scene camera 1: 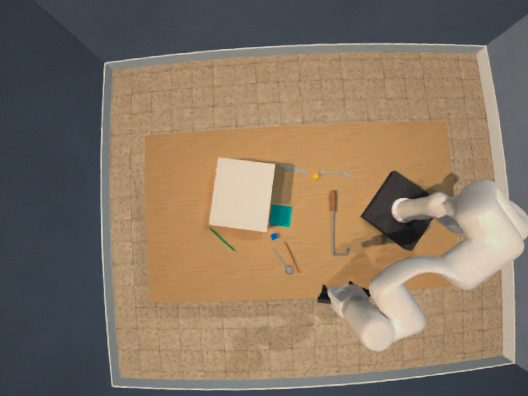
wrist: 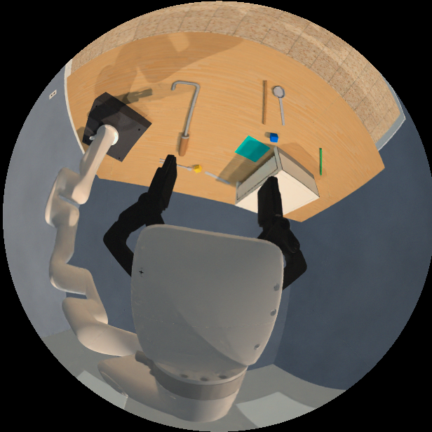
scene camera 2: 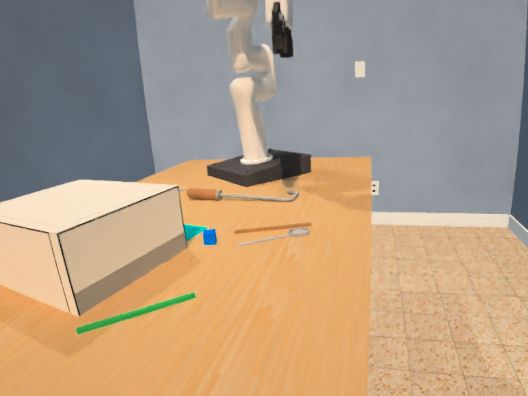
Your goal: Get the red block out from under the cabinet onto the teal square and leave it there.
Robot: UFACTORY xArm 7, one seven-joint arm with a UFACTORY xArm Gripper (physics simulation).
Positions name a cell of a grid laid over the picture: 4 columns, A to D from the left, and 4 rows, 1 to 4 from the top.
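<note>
You'd find my gripper (scene camera 1: C3) in the scene picture, and from the wrist I can see the gripper (wrist: C2) too.
</note>
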